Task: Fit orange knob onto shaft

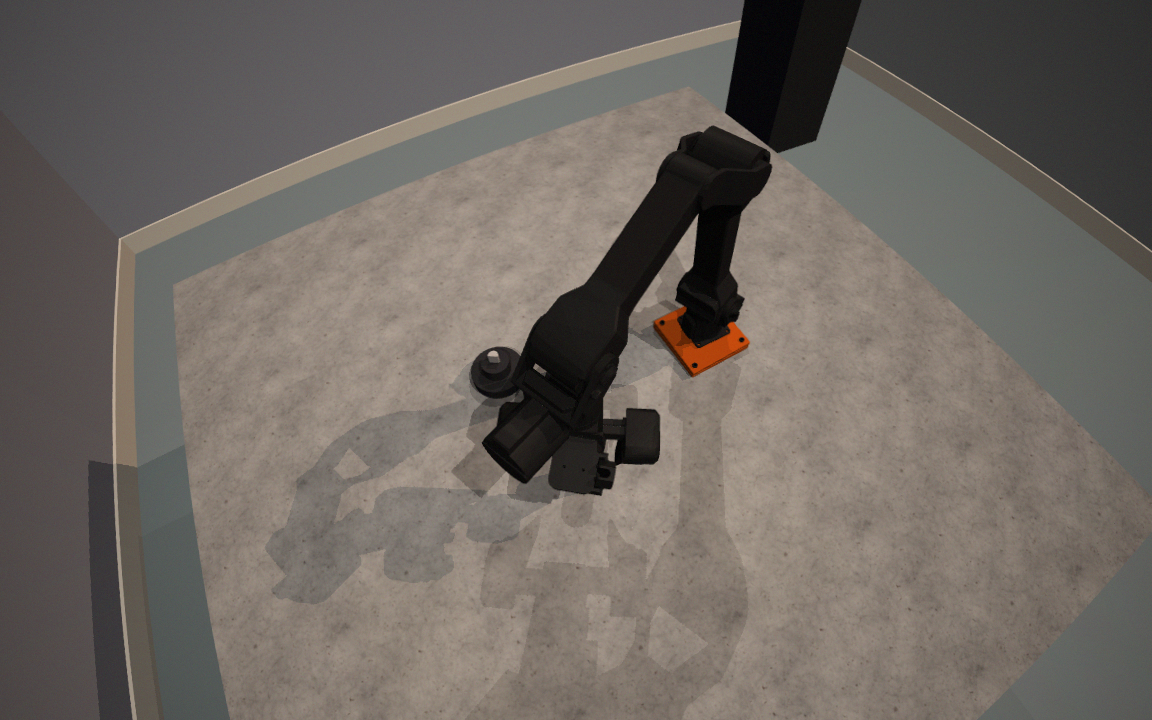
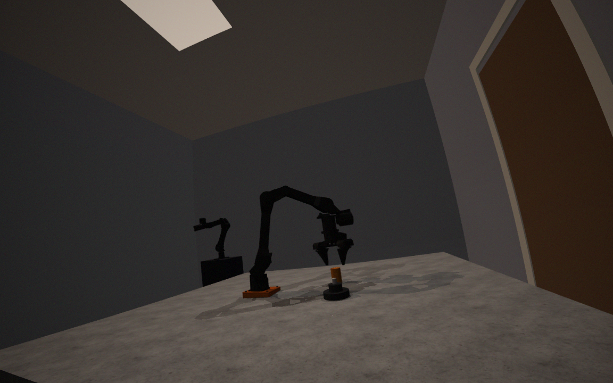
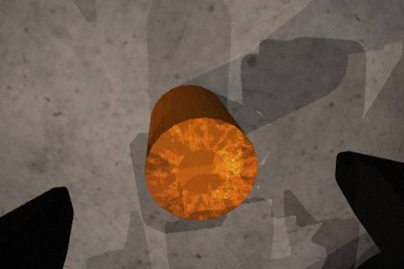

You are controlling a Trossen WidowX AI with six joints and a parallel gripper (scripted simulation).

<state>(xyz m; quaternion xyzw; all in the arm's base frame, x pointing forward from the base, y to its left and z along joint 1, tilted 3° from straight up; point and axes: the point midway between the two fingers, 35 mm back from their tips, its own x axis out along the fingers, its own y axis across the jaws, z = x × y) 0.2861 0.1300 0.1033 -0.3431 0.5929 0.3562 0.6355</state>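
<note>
Now: gripper tip 30 mm above the orange knob. Also, from my gripper tip: round black pedestal (40 mm ahead, 220 mm to the right, 40 mm below).
</note>
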